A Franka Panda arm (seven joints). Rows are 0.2 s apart.
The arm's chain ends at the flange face. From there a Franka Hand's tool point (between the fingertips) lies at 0.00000 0.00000 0.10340 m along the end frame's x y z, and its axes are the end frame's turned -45 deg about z.
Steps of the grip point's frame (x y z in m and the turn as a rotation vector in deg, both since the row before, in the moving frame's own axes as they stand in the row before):
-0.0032, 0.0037, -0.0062, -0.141, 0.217, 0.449
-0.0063, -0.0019, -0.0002, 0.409, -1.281, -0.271
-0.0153, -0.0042, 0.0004, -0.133, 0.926, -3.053
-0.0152, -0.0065, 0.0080, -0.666, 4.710, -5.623
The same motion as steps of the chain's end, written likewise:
-0.0001, 0.0050, -0.0062, 0.054, 0.253, 0.449
-0.0036, 0.0020, -0.0002, -0.617, -1.195, -0.271
-0.0151, 0.0089, 0.0004, 0.561, 0.749, -3.053
-0.0219, 0.0116, 0.0084, 2.860, 3.801, -5.623

